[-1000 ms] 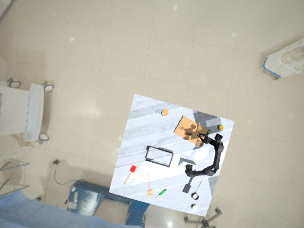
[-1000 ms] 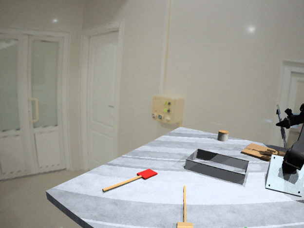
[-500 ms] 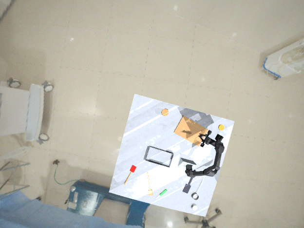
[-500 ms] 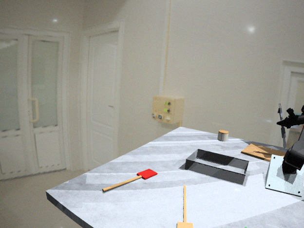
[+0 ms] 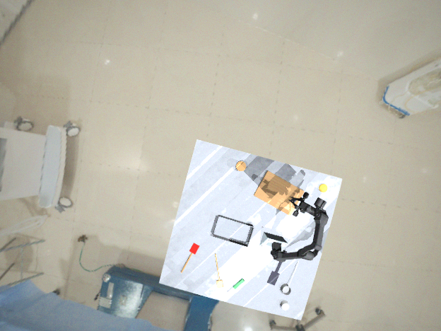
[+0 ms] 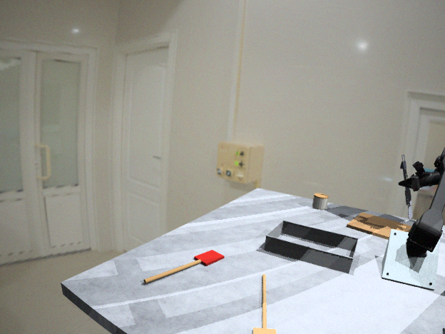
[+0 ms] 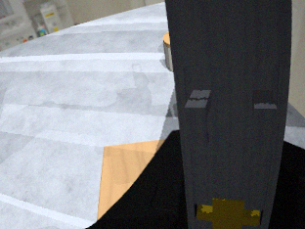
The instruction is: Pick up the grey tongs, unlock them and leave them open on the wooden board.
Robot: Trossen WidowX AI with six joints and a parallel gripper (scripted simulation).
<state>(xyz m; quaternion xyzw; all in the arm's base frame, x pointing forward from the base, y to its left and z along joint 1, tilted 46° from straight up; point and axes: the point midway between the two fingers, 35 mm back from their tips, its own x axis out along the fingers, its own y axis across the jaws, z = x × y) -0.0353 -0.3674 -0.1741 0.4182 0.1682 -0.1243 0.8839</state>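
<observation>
Now: the yellow lock piece 3 cm behind my gripper tip, 1 cm to the left of it and 1 cm above it. Round my gripper tip: yellow disc: 38 cm behind, 10 cm to the right, 22 cm below; then cork-lidded jar: 36 cm ahead, 18 cm to the right, 19 cm below; then wooden board: 22 cm below.
</observation>
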